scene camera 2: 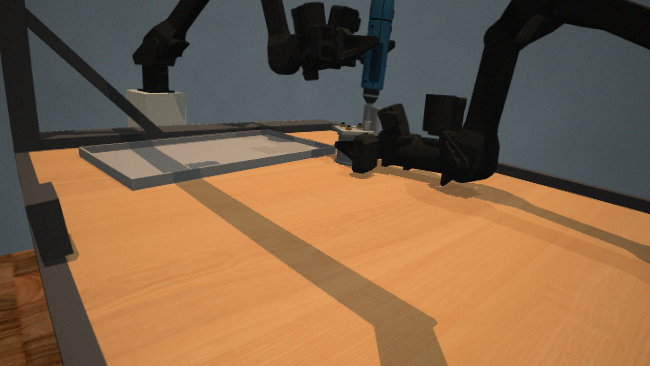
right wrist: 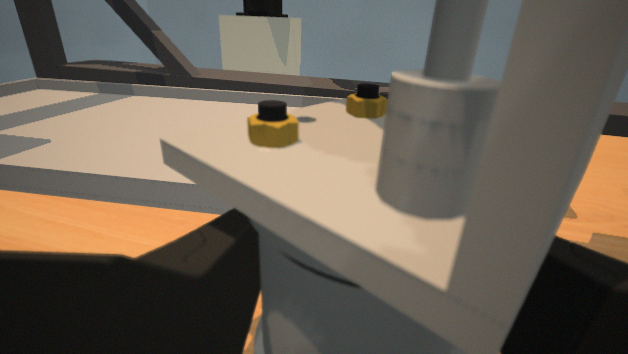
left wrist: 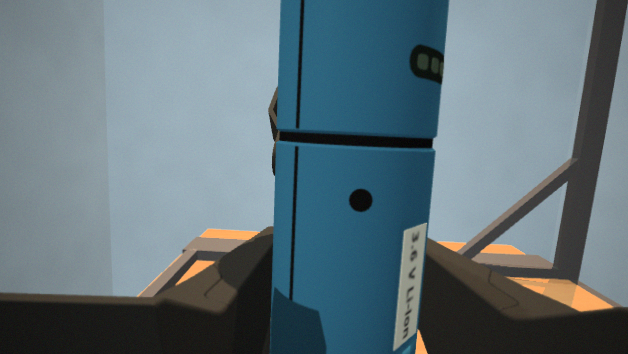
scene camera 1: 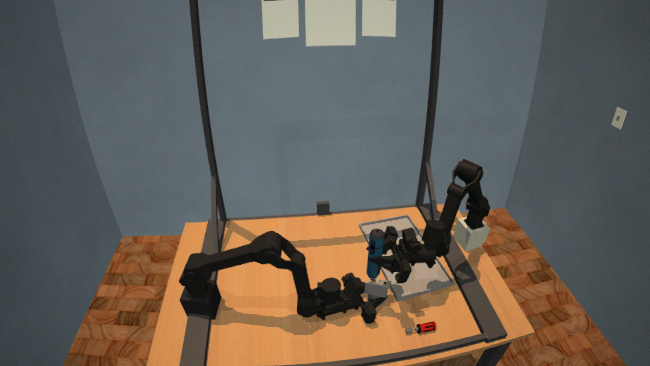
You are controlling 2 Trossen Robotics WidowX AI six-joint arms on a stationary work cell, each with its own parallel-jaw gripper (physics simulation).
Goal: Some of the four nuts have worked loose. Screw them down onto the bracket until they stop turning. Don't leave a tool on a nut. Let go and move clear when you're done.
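Seen in the pictures: left gripper, between the fingertips: (scene camera 2: 387,41) (left wrist: 339,241) (scene camera 1: 367,253); right gripper, between the fingertips: (scene camera 2: 343,142); left arm's base, origin of its link: (scene camera 2: 156,91) (right wrist: 263,16) (scene camera 1: 473,223); right arm's base, origin of its link: (scene camera 1: 197,289).
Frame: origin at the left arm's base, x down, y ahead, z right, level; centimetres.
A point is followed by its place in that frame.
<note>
My left gripper (scene camera 1: 376,253) {z -15.3, x -13.5, y 52.0 cm} (scene camera 2: 380,44) {z -15.3, x -13.5, y 52.0 cm} (left wrist: 339,241) {z -15.3, x -13.5, y 52.0 cm} is shut on the blue electric screwdriver (scene camera 1: 373,265) {z -17.4, x -10.3, y 50.9 cm} (scene camera 2: 376,72) {z -14.1, x -8.2, y 51.3 cm} (left wrist: 357,170) {z -16.1, x -16.4, y 48.0 cm}, which stands nearly upright, tip down, over the bracket. Its grey socket (right wrist: 430,155) {z -15.3, x 1.5, y 50.4 cm} reaches down to the bracket plate and hides the nut position nearest the upright wall. My right gripper (scene camera 1: 375,294) {z -14.9, x 5.5, y 45.1 cm} (scene camera 2: 350,144) {z -14.9, x 5.5, y 45.1 cm} (right wrist: 362,210) {z -14.9, x 5.5, y 45.1 cm} is shut on the bracket (scene camera 1: 376,288) {z -18.0, x -0.4, y 49.2 cm} (right wrist: 320,170) {z -13.8, x 2.5, y 49.0 cm}, one finger on each side. In the right wrist view, a brass nut (right wrist: 272,132) {z -12.8, x 2.1, y 48.2 cm} sits on a black stud near the plate's left corner, and another nut (right wrist: 365,106) {z -14.7, x 2.1, y 45.3 cm} sits farther back. The fourth nut is hidden there.
A red-handled tool (scene camera 1: 426,327) {z -33.2, x 6.5, y 37.8 cm} lies on the table toward the front right in scene camera 1. A shallow grey tray (scene camera 1: 424,296) {z -18.6, x 8.9, y 31.7 cm} (scene camera 2: 270,161) {z -0.1, x 8.3, y 40.5 cm} (right wrist: 100,186) {z -1.9, x 8.2, y 40.6 cm} lies beside the bracket, partly under the left arm. Dark frame posts (scene camera 1: 432,100) {z 27.0, x -41.1, y 10.4 cm} rise at the table's sides.
</note>
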